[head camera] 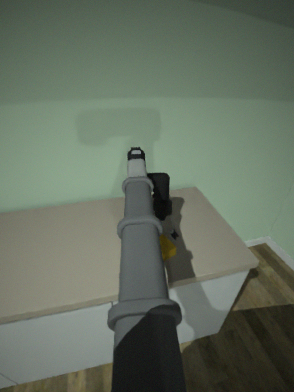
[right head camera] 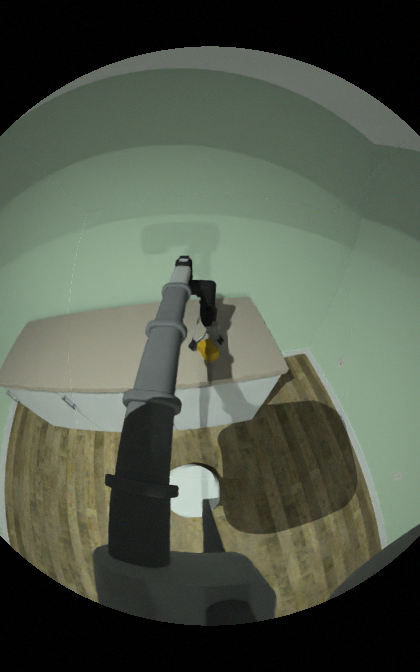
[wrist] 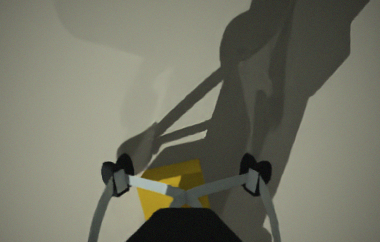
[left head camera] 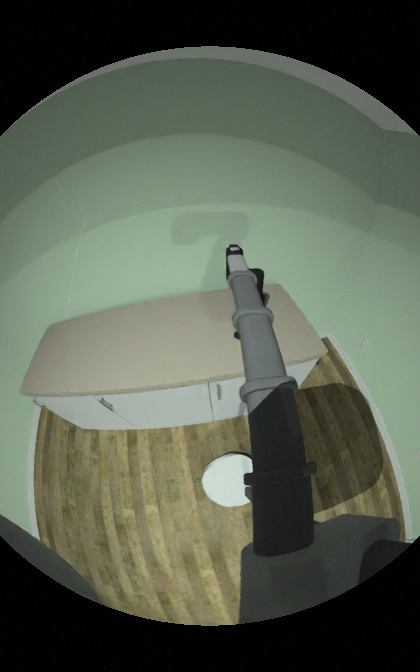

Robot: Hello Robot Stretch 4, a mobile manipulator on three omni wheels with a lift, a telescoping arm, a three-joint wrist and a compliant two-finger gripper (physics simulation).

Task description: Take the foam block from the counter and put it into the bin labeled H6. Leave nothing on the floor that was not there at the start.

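Places are measured from the robot's base along level axes (x ahead, y left, z up), in centimetres.
Pixels of known places: gripper, between the fingertips: [head camera: 160, 243] [wrist: 186, 167].
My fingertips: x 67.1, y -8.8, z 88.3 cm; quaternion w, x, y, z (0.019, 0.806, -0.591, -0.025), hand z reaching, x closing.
Behind a point stands the place of what it marks.
The yellow foam block [head camera: 168, 249] @(x 59.7, y -11.0, z 92.8 cm) [right head camera: 207, 351] [wrist: 150, 199] @(x 64.5, y -6.3, z 92.8 cm) rests on the beige counter [head camera: 60, 250] @(x 66.3, y 34.6, z 88.3 cm) [left head camera: 140, 345] [right head camera: 90, 345] near its right end. In the head view the arm covers part of the block; in the left head view it is hidden. My gripper [right head camera: 206, 342] [wrist: 186, 167] @(x 67.1, y -8.8, z 88.3 cm) is open, its two dark fingertips apart. In the wrist view the block shows low between the fingers, nearer the left one, partly behind the gripper body. The fingers do not hold it, and their height over the counter is hard to tell. No bin labeled H6 shows.
The telescoping arm [head camera: 142, 250] @(x 28.7, y -0.2, z 129.8 cm) [left head camera: 262, 340] [right head camera: 155, 357] reaches over the counter. A green wall [head camera: 60, 160] @(x 108.3, y 41.1, z 112.2 cm) stands behind the counter, another at the right. A round white object [left head camera: 225, 480] [right head camera: 187, 492] is on the wooden floor in front of the cabinets.
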